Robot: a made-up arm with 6 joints.
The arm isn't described. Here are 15 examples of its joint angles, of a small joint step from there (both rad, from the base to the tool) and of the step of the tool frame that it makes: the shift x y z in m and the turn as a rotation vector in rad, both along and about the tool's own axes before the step.
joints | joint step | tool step
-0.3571 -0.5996 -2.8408 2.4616 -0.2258 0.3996 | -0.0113 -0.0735 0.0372 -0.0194 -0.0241 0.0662 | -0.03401 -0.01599 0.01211 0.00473 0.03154 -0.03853
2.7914 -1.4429 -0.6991 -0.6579 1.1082 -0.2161 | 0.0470 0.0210 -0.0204 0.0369 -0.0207 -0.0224 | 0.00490 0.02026 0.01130 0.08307 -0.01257 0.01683
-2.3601 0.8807 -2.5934 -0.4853 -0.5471 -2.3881 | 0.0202 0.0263 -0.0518 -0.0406 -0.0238 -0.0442 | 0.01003 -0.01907 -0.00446 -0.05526 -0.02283 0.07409
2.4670 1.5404 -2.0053 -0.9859 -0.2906 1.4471 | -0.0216 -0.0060 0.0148 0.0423 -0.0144 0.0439 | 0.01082 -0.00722 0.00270 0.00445 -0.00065 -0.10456
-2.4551 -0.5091 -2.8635 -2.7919 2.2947 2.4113 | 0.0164 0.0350 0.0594 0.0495 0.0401 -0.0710 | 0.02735 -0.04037 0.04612 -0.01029 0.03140 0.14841
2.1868 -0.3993 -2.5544 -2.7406 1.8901 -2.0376 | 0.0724 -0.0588 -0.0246 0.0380 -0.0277 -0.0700 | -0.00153 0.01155 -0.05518 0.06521 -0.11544 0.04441
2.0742 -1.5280 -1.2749 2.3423 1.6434 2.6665 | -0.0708 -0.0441 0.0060 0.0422 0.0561 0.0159 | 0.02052 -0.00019 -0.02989 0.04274 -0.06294 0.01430
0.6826 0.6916 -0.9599 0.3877 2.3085 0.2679 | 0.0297 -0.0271 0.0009 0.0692 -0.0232 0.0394 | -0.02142 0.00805 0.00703 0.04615 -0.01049 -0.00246
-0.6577 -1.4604 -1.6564 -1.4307 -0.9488 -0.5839 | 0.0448 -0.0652 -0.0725 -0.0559 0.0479 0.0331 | 0.02437 -0.07877 0.00847 -0.07200 0.01690 0.08957
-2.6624 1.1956 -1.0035 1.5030 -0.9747 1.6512 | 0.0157 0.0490 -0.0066 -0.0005 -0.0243 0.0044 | 0.02079 0.00592 -0.00302 0.02722 0.00451 0.03925
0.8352 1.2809 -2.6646 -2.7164 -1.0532 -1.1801 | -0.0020 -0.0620 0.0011 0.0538 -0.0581 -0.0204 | -0.01812 -0.02018 0.04137 -0.05148 0.02545 0.02289
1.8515 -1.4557 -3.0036 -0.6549 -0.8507 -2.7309 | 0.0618 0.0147 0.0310 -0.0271 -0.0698 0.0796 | 0.00160 0.03312 0.04384 0.00112 0.00904 -0.05839
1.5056 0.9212 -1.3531 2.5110 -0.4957 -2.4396 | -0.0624 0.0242 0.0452 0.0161 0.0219 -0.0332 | -0.02206 -0.03866 -0.03438 -0.03660 0.06429 -0.01276
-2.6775 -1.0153 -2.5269 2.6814 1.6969 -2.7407 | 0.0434 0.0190 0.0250 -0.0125 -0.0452 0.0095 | 0.00317 -0.01975 0.04299 -0.09441 0.02045 -0.00464
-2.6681 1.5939 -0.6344 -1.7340 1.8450 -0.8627 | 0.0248 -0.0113 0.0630 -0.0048 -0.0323 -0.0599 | 0.01143 0.03095 0.00435 -0.02989 -0.02551 0.10723
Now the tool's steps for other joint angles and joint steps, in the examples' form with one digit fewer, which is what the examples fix.
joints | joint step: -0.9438 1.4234 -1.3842 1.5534 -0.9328 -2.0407 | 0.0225 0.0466 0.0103 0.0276 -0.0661 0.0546
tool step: -0.0334 0.0002 0.0040 -0.0741 0.0219 -0.0042
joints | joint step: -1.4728 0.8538 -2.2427 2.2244 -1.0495 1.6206 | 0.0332 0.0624 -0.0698 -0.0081 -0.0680 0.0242
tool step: 0.0195 0.0027 0.0129 0.0240 0.0297 -0.0031
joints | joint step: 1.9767 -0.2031 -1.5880 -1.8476 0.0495 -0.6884 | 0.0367 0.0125 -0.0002 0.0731 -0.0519 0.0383
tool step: 0.0307 -0.0058 0.0032 -0.0019 -0.0748 -0.1290
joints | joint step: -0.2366 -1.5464 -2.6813 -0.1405 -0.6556 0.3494 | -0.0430 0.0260 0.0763 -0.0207 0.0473 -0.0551
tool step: -0.0748 -0.0336 0.0190 -0.0781 0.1268 0.0787
